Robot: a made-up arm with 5 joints. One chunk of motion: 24 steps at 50 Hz.
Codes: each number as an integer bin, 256 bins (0 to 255) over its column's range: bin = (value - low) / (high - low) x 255, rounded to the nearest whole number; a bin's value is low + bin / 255 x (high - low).
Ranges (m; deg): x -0.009..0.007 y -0.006..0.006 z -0.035..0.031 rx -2.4..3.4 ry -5..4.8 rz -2.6..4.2
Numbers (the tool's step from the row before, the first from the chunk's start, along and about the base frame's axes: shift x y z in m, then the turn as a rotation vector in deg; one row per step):
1: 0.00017 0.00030 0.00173 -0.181 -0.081 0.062
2: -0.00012 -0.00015 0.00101 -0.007 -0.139 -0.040
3: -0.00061 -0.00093 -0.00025 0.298 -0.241 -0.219
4: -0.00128 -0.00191 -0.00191 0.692 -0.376 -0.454
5: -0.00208 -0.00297 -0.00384 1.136 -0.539 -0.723
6: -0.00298 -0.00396 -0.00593 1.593 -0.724 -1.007
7: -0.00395 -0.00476 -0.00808 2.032 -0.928 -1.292
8: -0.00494 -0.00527 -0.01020 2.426 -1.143 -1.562
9: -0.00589 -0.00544 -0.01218 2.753 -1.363 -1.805
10: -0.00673 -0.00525 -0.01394 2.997 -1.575 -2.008
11: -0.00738 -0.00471 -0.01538 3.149 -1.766 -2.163
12: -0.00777 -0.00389 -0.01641 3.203 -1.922 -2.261
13: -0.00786 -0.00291 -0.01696 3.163 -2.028 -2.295
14: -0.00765 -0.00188 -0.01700 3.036 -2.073 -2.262
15: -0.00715 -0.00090 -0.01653 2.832 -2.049 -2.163
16: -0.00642 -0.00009 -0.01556 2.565 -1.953 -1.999
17: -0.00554 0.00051 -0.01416 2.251 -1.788 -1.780
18: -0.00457 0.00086 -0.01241 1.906 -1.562 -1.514
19: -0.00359 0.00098 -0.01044 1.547 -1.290 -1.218
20: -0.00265 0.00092 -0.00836 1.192 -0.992 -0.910
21: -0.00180 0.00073 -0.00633 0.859 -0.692 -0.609
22: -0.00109 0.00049 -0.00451 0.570 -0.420 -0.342
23: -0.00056 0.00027 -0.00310 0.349 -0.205 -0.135
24: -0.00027 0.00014 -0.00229 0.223 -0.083 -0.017
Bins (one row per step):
1: 146 134 142 98 128 100
2: 142 124 139 105 126 96
3: 134 108 134 119 124 89
4: 123 87 128 136 120 80
5: 110 64 120 155 116 70
6: 96 43 112 176 111 60
7: 80 26 104 195 106 49
8: 65 16 96 212 100 39
9: 50 12 88 227 95 30
10: 36 16 81 237 89 22
11: 26 27 76 244 84 16
12: 20 45 72 246 80 13
13: 18 66 70 245 77 11
14: 22 88 70 239 76 13
15: 29 108 71 230 77 16
16: 41 126 75 218 79 23
17: 55 138 81 204 84 31
18: 71 146 87 189 89 41
19: 86 148 95 174 97 52
20: 101 147 103 158 104 63
21: 115 143 111 143 112 75
22: 126 138 118 131 119 85
23: 135 133 123 121 125 92
24: 139 130 126 115 128 97

